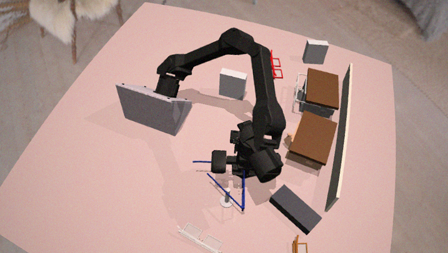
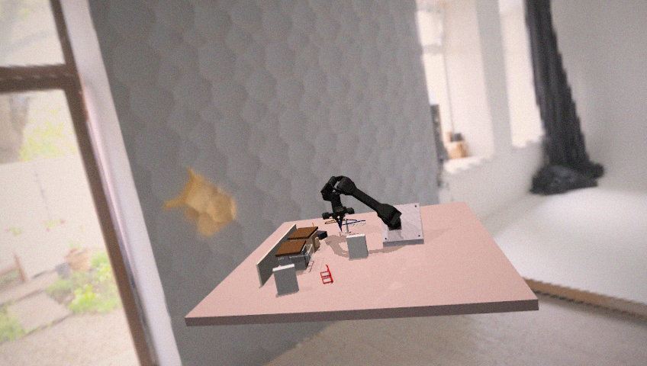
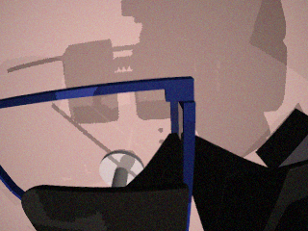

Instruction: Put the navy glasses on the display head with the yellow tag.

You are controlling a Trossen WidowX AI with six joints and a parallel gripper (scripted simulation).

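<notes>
Now: gripper tip 2 cm past the white stand, 7 cm to the left of it and 3 cm above it. Round my gripper tip: dark block 18 cm ahead, 3 cm to the right, 4 cm below; then long panel 27 cm ahead, 30 cm to the left.
</notes>
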